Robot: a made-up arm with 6 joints.
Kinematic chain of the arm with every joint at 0, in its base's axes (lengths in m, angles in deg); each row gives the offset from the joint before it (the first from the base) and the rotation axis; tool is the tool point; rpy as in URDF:
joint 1: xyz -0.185 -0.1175 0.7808 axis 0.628 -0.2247 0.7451
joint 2: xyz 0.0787 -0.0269 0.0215 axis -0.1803 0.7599 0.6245
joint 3: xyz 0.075 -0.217 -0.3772 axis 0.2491 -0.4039 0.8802
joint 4: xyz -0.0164 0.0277 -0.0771 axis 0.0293 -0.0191 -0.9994
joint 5: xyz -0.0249 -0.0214 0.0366 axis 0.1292 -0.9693 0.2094
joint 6: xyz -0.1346 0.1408 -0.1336 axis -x
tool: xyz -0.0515 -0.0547 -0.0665 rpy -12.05 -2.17 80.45
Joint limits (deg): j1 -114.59..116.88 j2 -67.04..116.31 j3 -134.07..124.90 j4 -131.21..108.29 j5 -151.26..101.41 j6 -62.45..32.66
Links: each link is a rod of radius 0.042 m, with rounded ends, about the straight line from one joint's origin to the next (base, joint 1, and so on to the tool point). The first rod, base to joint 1, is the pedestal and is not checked.
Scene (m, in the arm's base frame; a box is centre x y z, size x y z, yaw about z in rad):
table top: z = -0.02
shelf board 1: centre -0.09 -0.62 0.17 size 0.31 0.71 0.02 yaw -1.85
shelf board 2: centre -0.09 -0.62 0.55 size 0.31 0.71 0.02 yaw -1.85
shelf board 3: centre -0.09 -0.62 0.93 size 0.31 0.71 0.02 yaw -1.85
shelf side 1: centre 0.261 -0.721 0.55 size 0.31 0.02 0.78 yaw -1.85
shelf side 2: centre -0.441 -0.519 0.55 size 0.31 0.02 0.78 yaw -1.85
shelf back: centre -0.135 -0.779 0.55 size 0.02 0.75 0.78 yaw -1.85
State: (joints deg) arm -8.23 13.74 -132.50 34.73 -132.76 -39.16
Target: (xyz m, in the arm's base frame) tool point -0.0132 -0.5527 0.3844
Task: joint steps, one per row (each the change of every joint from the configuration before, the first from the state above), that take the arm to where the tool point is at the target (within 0.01 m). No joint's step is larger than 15 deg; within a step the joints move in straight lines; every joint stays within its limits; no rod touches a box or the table.
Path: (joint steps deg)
1: 3.27 -14.21 -0.31 9.07 -3.70 -4.66
2: 3.26 -14.21 -0.32 9.07 -3.70 -4.66
3: 3.27 -14.21 -0.31 9.06 -3.70 -4.65
4: 3.27 -14.21 -0.32 9.07 -3.70 -4.66
5: 3.26 -14.20 -0.31 9.07 -3.70 -4.66

